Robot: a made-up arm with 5 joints.
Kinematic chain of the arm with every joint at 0, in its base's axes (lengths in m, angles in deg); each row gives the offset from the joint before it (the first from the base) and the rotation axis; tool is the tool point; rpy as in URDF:
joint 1: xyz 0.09 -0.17 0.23 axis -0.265 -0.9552 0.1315
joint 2: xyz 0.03 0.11 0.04 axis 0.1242 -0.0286 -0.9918
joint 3: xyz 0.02 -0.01 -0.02 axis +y
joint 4: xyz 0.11 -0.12 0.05 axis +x
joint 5: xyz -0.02 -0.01 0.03 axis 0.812 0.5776 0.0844
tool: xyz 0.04 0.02 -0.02 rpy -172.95 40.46 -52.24
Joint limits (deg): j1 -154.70..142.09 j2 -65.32..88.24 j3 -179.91..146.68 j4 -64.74..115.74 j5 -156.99..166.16
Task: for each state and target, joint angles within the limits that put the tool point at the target. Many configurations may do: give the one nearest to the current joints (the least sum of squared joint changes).
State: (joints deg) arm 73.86 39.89 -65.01 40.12 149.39
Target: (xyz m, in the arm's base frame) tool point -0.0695 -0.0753 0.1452
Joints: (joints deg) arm 65.95 59.71 -88.16 18.48 138.99
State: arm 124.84 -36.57 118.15 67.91 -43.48
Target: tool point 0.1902 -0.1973 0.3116
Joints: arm 102.93 -15.02 129.05 65.15 -28.36
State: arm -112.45 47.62 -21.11 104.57 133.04
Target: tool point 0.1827 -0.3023 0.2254
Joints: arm -114.26 43.85 -38.12 87.97 156.86
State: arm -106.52 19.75 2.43 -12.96 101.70
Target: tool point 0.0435 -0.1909 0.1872
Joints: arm -104.77 54.99 36.61 -48.60 103.27
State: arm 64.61 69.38 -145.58 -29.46 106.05
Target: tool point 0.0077 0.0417 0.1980
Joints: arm 33.80 88.24 -133.70 -16.97 114.13
